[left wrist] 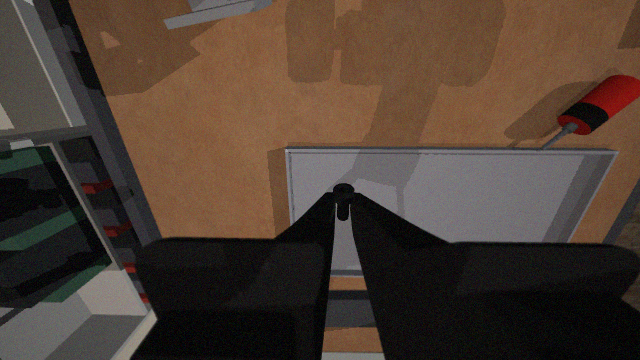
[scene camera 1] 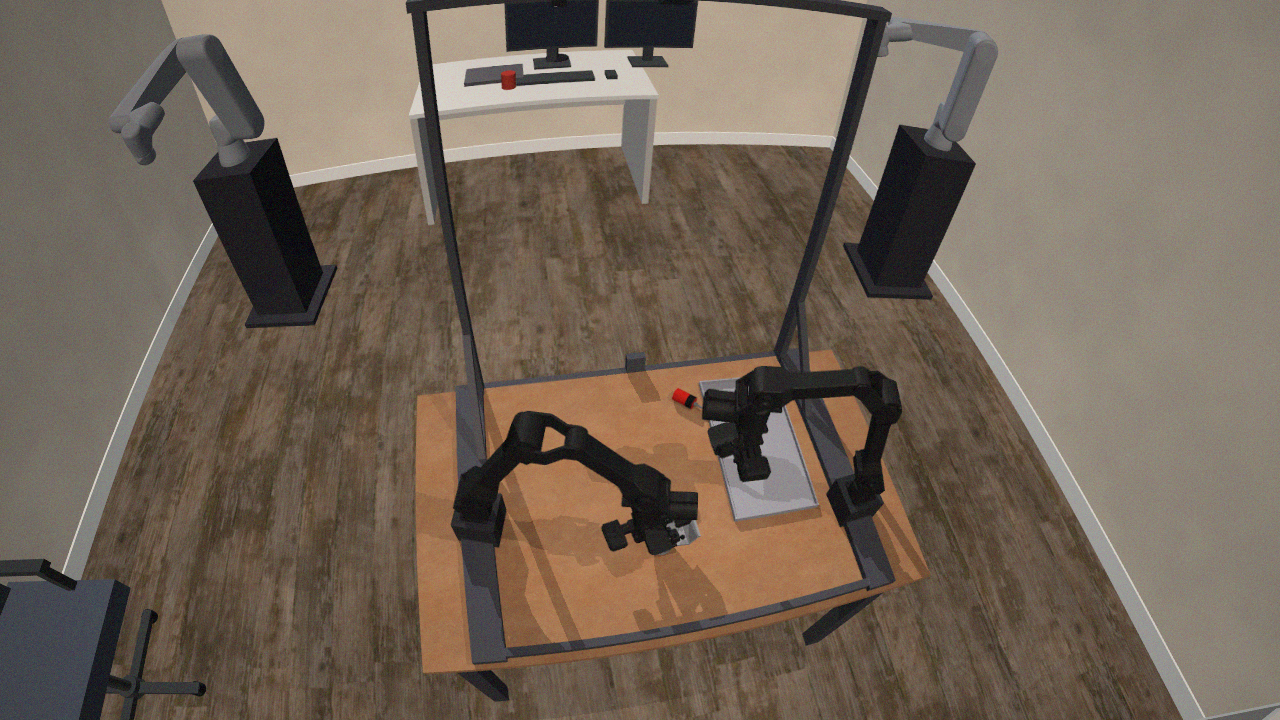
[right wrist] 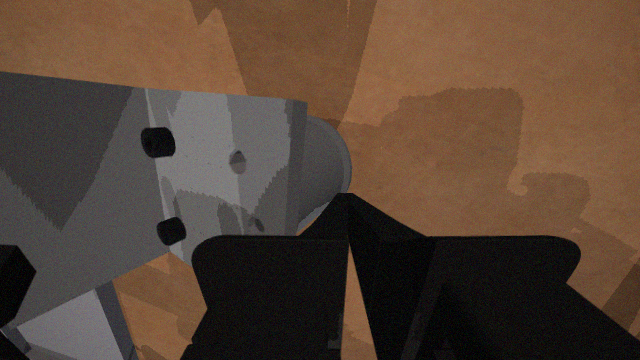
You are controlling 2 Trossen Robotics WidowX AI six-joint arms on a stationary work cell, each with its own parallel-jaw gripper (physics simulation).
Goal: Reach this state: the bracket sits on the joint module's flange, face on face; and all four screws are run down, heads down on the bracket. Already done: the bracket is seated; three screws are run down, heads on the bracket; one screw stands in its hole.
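Places are measured from the left arm's base along level axes (x ahead, y left, z up), in metres.
Pixels of known places: left gripper, between the fingertips: [left wrist: 341, 200] [scene camera 1: 738, 461]; right gripper, between the fingertips: [right wrist: 344, 200]; left arm's base, origin of its link: [scene camera 1: 860, 491]; right arm's base, origin of its link: [scene camera 1: 476, 509].
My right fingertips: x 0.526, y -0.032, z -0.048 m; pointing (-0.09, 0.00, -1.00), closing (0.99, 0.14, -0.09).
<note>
Ahead of a thing's pixels: the offset from my right fingertips to its top centre. "pt": to the spot under its first point. Level surfaces: height alone.
The grey bracket [scene camera 1: 687, 534] [left wrist: 217, 15] [right wrist: 202, 120] sits on the round joint module @[0.039 m back, 0.011 m left, 0.052 m up] [right wrist: 327, 160], partly hidden. In the right wrist view, two black screw heads @[0.068 m back, 0.029 m left, 0.043 m up] [right wrist: 158, 142] @[0.067 m back, 0.006 m right, 0.045 m up] [right wrist: 171, 231] show near its upright plate. Two holes @[pt 0.038 m back, 0.029 m left, 0.044 m up] [right wrist: 238, 162] @[pt 0.030 m back, 0.013 m left, 0.050 m up] [right wrist: 257, 224] show nearer its outer edge; whether a screw stands in either is unclear, and other screws may be hidden. My right gripper [scene camera 1: 680, 538] [right wrist: 344, 200] is shut and empty, its tips close beside the bracket's outer edge. My left gripper [scene camera 1: 753, 474] [left wrist: 341, 200] is shut on a black screw @[0.208 m back, 0.071 m right, 0.163 m up] [left wrist: 343, 190], head up, above the tray.
The grey tray @[0.345 m back, 0.207 m right, 0.014 m down] [scene camera 1: 778, 503] [left wrist: 490, 200] [right wrist: 65, 325] lies under my left gripper. A red and black screwdriver @[0.209 m back, 0.362 m right, 0.004 m up] [scene camera 1: 682, 397] [left wrist: 600, 105] lies by the tray's far corner, its shaft at the rim. Dark frame rails run along the table @[0.030 m down] [scene camera 1: 572, 465] edges.
</note>
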